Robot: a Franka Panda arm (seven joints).
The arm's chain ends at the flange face. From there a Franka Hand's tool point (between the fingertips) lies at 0.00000 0.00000 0.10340 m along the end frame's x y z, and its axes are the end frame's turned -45 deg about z.
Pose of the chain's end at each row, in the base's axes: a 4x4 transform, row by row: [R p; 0 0 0 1], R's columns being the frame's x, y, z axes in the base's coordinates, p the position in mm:
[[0.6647 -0.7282 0.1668 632.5], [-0.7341 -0.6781 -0.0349 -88.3], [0.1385 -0.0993 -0.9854 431.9], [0 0 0 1]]
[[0.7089 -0.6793 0.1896 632.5], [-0.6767 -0.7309 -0.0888 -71.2], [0.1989 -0.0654 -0.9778 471.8], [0 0 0 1]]
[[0.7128 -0.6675 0.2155 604.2], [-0.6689 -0.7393 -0.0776 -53.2], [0.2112 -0.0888 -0.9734 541.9], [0 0 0 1]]
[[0.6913 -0.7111 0.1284 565.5], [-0.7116 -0.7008 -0.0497 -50.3], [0.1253 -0.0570 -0.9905 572.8], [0 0 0 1]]
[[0.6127 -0.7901 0.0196 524.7], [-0.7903 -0.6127 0.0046 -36.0], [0.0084 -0.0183 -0.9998 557.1], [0 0 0 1]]
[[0.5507 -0.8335 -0.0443 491.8], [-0.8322 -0.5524 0.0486 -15.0], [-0.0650 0.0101 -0.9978 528.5], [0 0 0 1]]
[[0.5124 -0.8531 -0.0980 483.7], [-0.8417 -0.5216 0.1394 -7.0], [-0.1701 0.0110 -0.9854 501.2], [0 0 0 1]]
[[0.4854 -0.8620 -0.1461 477.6], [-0.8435 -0.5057 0.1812 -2.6], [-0.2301 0.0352 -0.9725 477.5], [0 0 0 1]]
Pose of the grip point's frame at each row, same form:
[[0.9849 -0.0449 0.1668 649.7], [-0.0396 -0.9986 -0.0349 -91.9], [0.1681 0.0277 -0.9854 330.0], [0 0 0 1]]
[[0.9816 0.0209 0.1896 652.1], [0.0383 -0.9953 -0.0888 -80.4], [0.1869 0.0944 -0.9778 370.7], [0 0 0 1]]
[[0.9760 0.0320 0.2155 626.5], [0.0498 -0.9957 -0.0776 -61.2], [0.2121 0.0865 -0.9734 441.3], [0 0 0 1]]
[[0.9916 -0.0140 0.1284 578.8], [-0.0076 -0.9987 -0.0497 -55.4], [0.1289 0.0483 -0.9905 470.4], [0 0 0 1]]
[[0.9919 -0.1254 0.0196 526.7], [-0.1256 -0.9921 0.0046 -35.5], [0.0189 -0.0070 -0.9998 453.7], [0 0 0 1]]
[[0.9788 -0.2000 -0.0443 487.2], [-0.1978 -0.9791 0.0486 -10.0], [-0.0531 -0.0388 -0.9978 425.3], [0 0 0 1]]
[[0.9656 -0.2409 -0.0980 473.6], [-0.2263 -0.9640 0.1394 7.4], [-0.1281 -0.1125 -0.9854 399.3], [0 0 0 1]]
[[0.9528 -0.2663 -0.1461 462.5], [-0.2389 -0.9540 0.1812 16.1], [-0.1876 -0.1378 -0.9725 376.9], [0 0 0 1]]

